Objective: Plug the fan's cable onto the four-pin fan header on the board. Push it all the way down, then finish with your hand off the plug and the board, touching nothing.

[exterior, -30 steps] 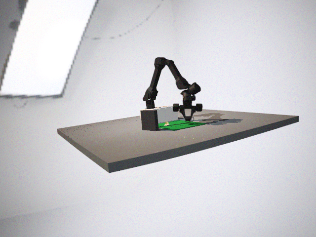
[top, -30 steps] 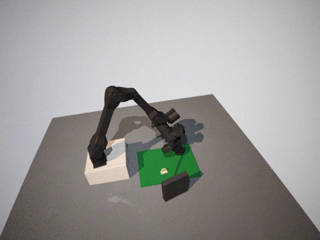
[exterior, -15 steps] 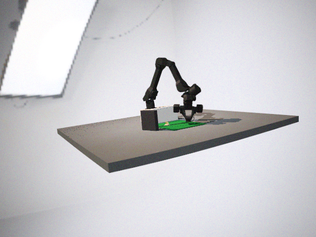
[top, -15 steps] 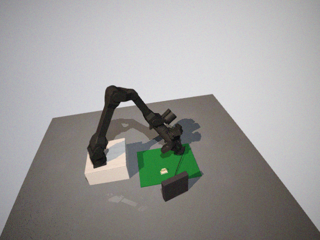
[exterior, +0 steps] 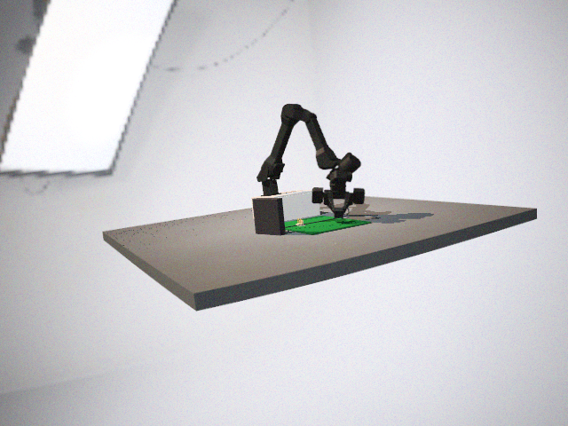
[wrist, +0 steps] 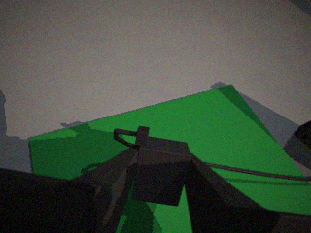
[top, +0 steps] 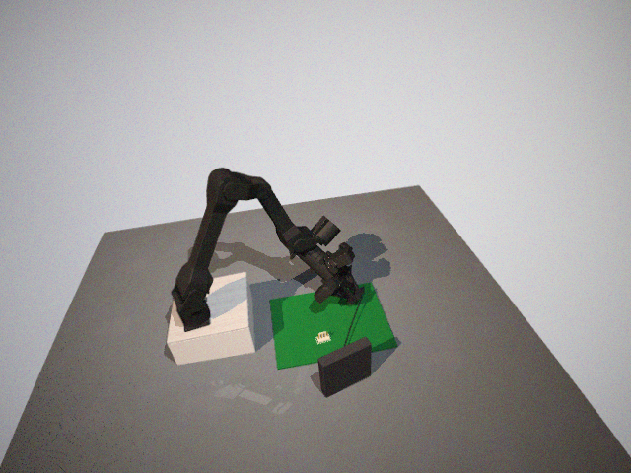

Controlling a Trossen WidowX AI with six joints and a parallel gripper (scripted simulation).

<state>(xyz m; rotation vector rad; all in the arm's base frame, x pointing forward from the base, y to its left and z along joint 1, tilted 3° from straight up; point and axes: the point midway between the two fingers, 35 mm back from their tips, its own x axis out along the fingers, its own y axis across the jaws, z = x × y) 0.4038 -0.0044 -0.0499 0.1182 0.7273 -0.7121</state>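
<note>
Right now the green board is 90 mm behind my gripper tip, 60 mm below it and 20 mm to the right of it. The rest, counted from my gripper tip: dark fan: 200 mm to the right, 120 mm behind, 20 mm above; then four-pin fan header: 130 mm behind, 70 mm to the right, 40 mm below; then black plug: 10 mm to the left, 10 mm behind.
</note>
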